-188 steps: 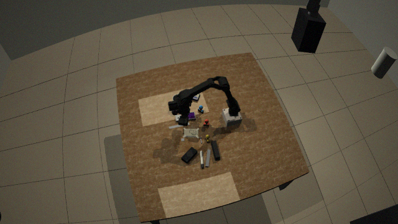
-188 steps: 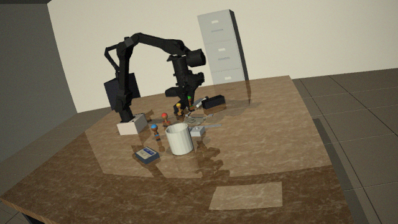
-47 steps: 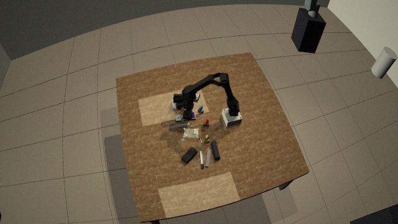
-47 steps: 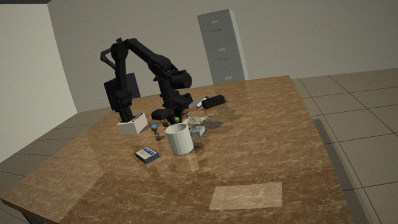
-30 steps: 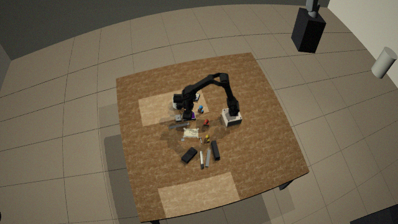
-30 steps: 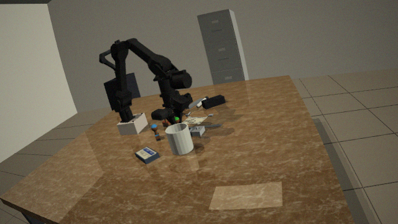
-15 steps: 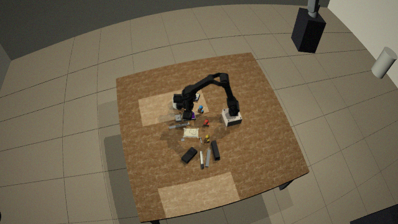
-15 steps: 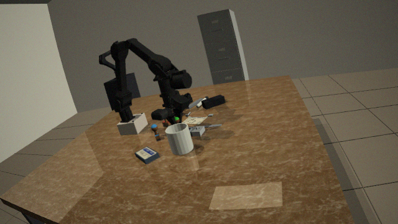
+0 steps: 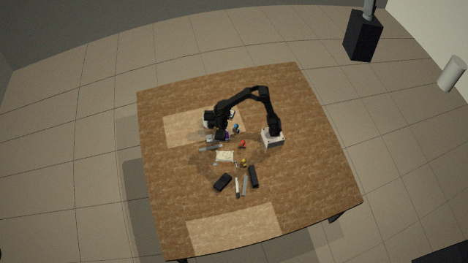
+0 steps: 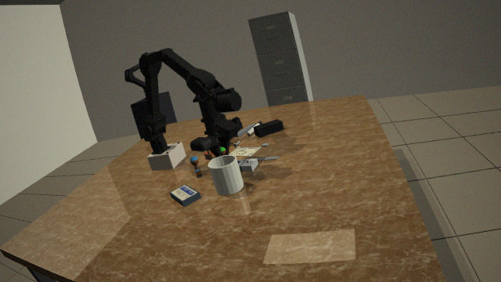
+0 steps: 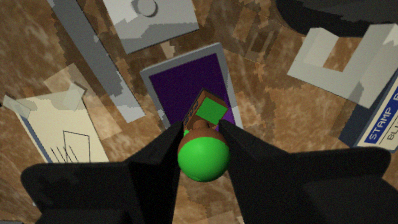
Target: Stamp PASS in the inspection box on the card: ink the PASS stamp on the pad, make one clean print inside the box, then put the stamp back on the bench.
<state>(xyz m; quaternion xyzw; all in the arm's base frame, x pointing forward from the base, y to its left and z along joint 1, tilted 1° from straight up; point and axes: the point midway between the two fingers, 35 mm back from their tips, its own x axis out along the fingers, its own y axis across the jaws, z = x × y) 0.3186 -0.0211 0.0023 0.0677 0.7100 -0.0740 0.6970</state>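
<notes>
Now: gripper tip 30 mm above the purple ink pad. Also, from my gripper tip: blue stamp 90 mm behind, 40 mm to the right, 20 mm below; then grey mug 60 mm ahead, 100 mm to the right; then small grey box 80 mm ahead, 10 mm to the left, 20 mm below.
</notes>
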